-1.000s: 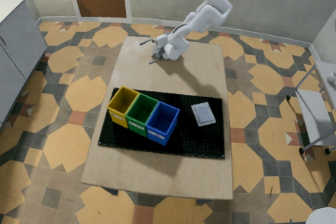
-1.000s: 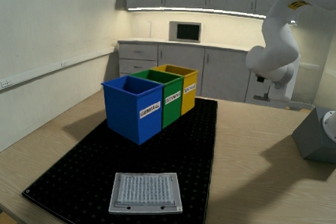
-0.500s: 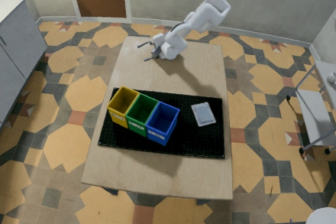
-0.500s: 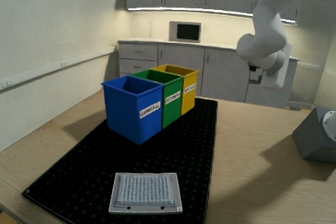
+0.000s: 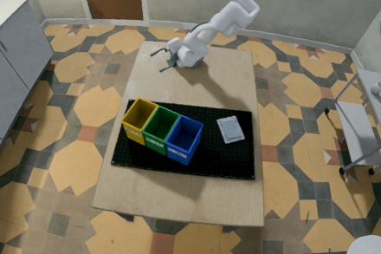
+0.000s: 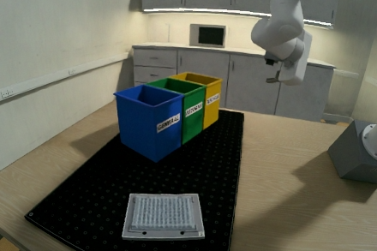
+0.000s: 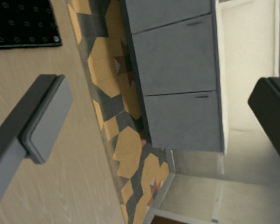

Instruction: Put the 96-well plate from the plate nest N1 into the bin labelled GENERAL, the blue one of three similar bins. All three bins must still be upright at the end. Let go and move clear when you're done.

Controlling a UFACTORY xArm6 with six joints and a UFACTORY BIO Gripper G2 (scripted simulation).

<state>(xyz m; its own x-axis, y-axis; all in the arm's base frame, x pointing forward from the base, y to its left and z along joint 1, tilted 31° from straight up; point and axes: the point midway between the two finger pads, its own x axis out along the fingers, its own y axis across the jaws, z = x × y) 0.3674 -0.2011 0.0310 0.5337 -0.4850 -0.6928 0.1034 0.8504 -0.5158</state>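
My gripper is now 170 mm short of the clear 96-well plate, 480 mm to the right of it and 260 mm above it. Also, from my hand: green bin (330 mm ahead, 110 mm to the left, 190 mm below); yellow bin (300 mm ahead, 20 mm to the right, 190 mm below); blue general bin (360 mm ahead, 240 mm to the left, 190 mm below).
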